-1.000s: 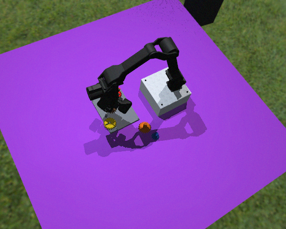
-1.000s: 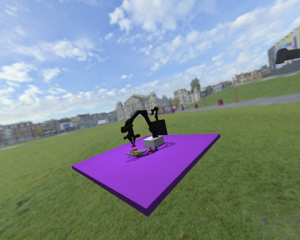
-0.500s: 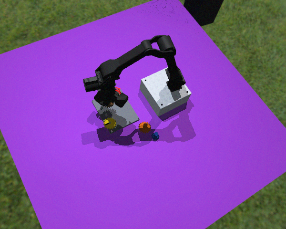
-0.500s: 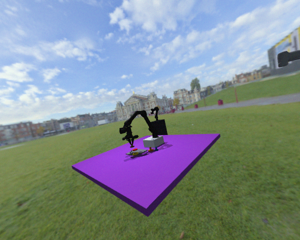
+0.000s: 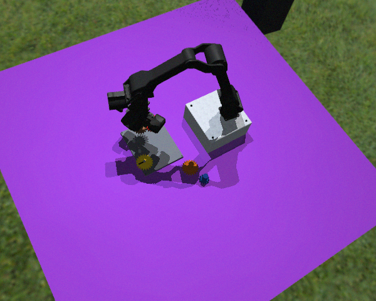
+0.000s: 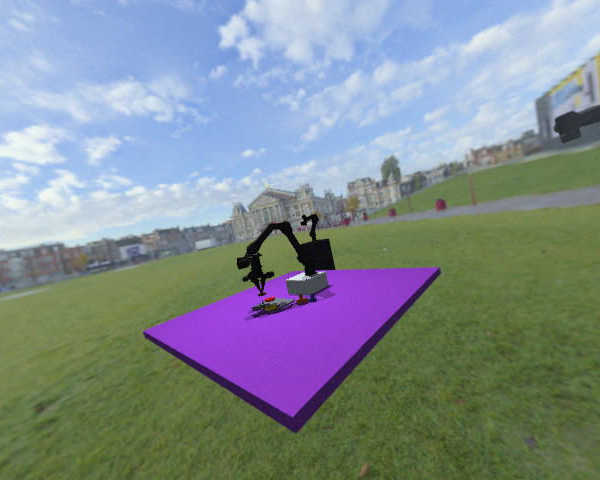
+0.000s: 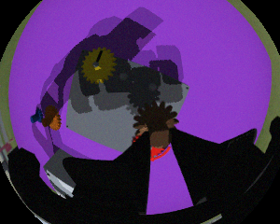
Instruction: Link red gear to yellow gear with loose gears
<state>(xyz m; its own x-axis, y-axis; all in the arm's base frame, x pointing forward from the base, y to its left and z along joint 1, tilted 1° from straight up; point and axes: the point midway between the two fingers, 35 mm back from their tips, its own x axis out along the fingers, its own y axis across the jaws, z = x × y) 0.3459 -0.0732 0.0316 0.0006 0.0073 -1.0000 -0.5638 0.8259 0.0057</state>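
Right now the red gear is 8 cm below my gripper tip, 6 cm behind it and 3 cm to the right of it. From my gripper tip the other things lie so: brown gear: 1 cm below; then yellow gear: 12 cm to the left, 8 cm below, 3 cm ahead; then orange gear: 20 cm to the left, 13 cm behind, 8 cm below.
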